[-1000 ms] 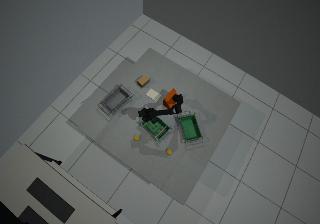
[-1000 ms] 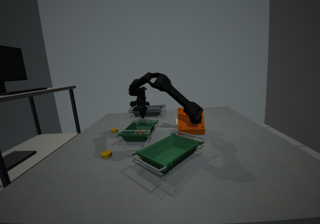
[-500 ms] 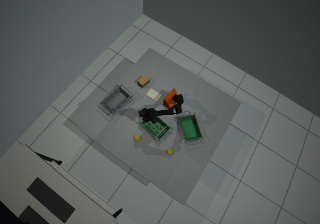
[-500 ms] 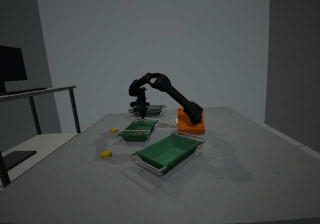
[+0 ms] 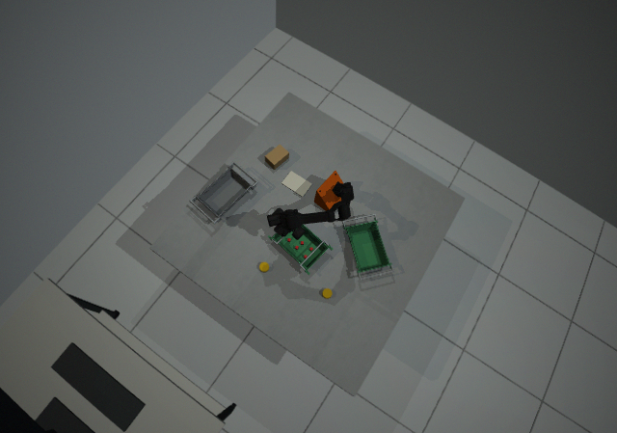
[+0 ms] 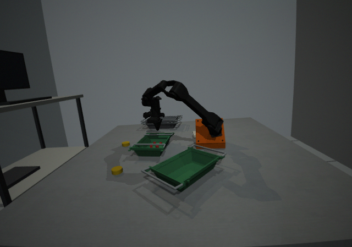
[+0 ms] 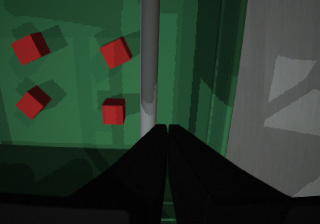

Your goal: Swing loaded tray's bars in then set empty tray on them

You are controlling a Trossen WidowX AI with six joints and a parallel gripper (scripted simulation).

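Right now the green tray is 400 mm to the left of my gripper tip, 170 mm behind it and 40 mm below it. Round my gripper tip: white pad: 290 mm behind, 120 mm to the right, 80 mm below; brown box: 360 mm behind, 310 mm to the right, 60 mm below.
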